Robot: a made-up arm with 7 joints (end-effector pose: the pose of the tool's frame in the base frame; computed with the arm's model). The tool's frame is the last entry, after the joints.
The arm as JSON. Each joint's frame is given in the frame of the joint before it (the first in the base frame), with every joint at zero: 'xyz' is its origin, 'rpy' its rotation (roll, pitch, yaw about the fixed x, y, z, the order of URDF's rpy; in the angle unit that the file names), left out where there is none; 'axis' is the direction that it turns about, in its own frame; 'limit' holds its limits. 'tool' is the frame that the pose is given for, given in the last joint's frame.
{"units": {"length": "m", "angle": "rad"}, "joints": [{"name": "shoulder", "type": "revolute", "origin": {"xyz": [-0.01, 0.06, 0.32], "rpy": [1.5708, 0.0, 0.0]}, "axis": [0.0, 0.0, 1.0], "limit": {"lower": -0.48, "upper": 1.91}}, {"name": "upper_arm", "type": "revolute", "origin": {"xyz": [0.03, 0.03, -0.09], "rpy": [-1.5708, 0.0, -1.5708]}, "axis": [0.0, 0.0, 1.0], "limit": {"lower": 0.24, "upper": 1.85}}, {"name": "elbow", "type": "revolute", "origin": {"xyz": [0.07, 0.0, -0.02], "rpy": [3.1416, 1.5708, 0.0]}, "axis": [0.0, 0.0, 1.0], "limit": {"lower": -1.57, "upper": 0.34}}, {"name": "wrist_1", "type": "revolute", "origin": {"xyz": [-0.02, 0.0, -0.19], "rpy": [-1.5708, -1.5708, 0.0]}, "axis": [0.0, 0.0, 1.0], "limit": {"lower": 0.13, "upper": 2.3}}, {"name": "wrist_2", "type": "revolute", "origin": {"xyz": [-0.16, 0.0, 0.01], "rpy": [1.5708, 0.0, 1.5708]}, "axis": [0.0, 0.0, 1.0], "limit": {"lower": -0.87, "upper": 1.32}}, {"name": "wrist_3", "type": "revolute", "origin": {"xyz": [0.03, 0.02, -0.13], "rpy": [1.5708, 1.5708, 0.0]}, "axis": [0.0, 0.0, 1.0], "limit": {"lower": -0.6, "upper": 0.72}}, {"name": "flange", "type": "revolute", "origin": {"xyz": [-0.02, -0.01, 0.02], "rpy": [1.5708, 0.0, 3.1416]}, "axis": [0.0, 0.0, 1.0], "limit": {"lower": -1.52, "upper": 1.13}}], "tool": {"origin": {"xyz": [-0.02, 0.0, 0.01], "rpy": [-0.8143, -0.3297, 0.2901]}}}
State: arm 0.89 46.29 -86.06 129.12 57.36 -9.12 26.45
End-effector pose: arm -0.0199 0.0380 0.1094 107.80 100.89 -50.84
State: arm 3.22 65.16 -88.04 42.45 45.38 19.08 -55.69
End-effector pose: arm 0.0081 0.5145 -0.0254 -25.52 -38.23 -116.10
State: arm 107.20 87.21 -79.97 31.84 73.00 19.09 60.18
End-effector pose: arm 0.1557 0.6343 0.3719 11.60 143.70 47.77
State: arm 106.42 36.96 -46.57 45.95 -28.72 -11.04 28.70
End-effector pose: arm 0.3765 0.3191 0.5883 14.43 49.84 143.07
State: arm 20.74 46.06 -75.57 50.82 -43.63 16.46 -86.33
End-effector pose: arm 0.2233 0.3136 -0.0485 4.74 15.53 134.89
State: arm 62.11 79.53 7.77 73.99 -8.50 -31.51 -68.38
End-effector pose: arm 0.1113 0.5224 0.5780 -98.14 6.33 67.75
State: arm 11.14 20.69 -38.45 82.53 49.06 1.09 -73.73
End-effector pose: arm 0.2767 0.0838 0.0226 30.90 -149.17 -55.61
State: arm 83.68 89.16 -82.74 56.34 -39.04 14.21 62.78
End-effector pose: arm 0.2024 0.5884 0.3298 -53.35 -46.07 -83.98
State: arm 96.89 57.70 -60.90 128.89 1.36 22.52 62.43
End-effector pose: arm 0.2001 0.1119 0.4549 77.05 18.18 122.56
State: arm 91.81 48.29 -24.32 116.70 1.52 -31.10 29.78
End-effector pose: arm 0.1605 0.1760 0.5922 4.21 -15.23 88.09
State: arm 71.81 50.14 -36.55 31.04 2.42 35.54 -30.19
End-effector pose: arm 0.3810 0.4948 0.3228 47.91 -89.44 -108.31
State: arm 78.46 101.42 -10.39 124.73 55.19 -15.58 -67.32
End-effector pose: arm 0.0610 0.2918 0.5799 -62.15 45.10 43.41
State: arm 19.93 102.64 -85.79 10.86 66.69 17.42 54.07
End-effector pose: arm -0.0580 0.6908 0.3764 -2.68 -91.29 -48.08
